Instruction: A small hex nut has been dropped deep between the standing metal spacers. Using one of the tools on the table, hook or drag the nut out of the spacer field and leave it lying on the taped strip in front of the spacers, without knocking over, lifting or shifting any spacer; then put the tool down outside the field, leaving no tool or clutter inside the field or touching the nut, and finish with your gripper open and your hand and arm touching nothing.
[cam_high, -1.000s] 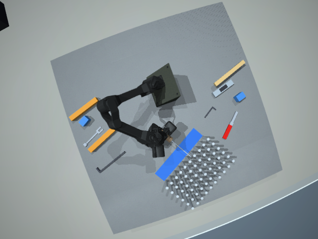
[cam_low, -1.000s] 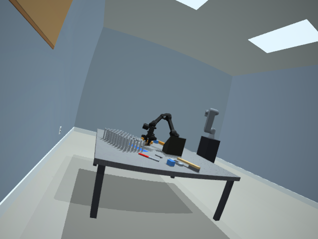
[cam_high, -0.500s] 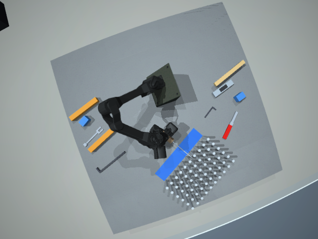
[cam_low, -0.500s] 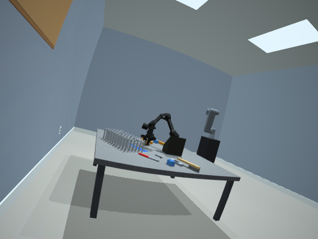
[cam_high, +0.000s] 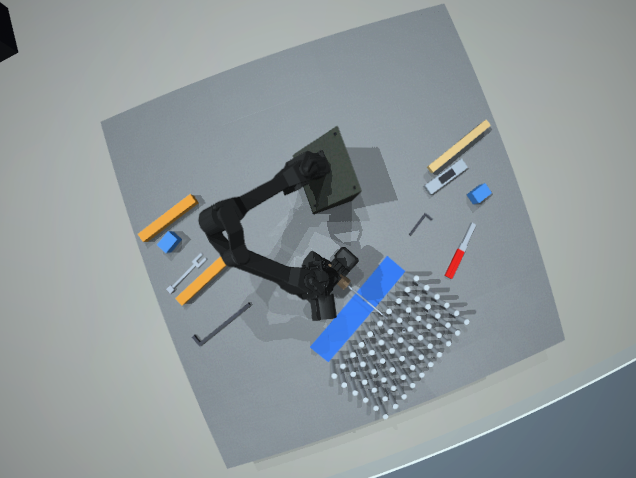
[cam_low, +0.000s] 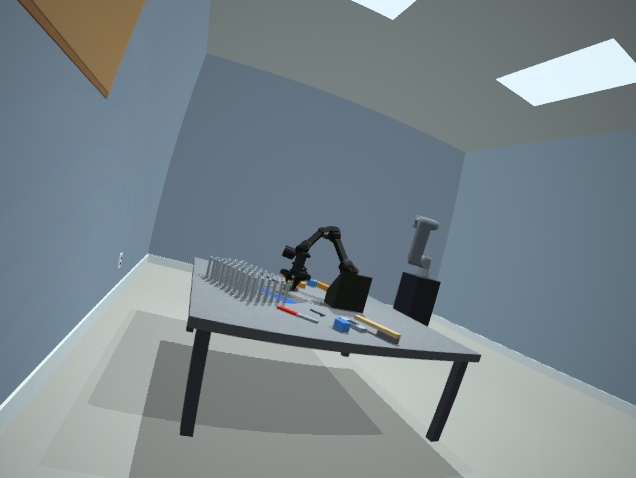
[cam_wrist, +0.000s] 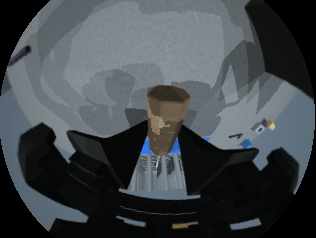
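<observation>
My gripper tip is now 130 mm short of the blue taped strip, 20 mm to the right of it and 30 mm above it. Also, from my gripper tip: wooden-handled screwdriver (90 mm ahead, 50 mm to the left); grey block (170 mm behind, 460 mm to the left, 20 mm below); red-handled tool (80 mm ahead, 420 mm to the left, 30 mm below).
</observation>
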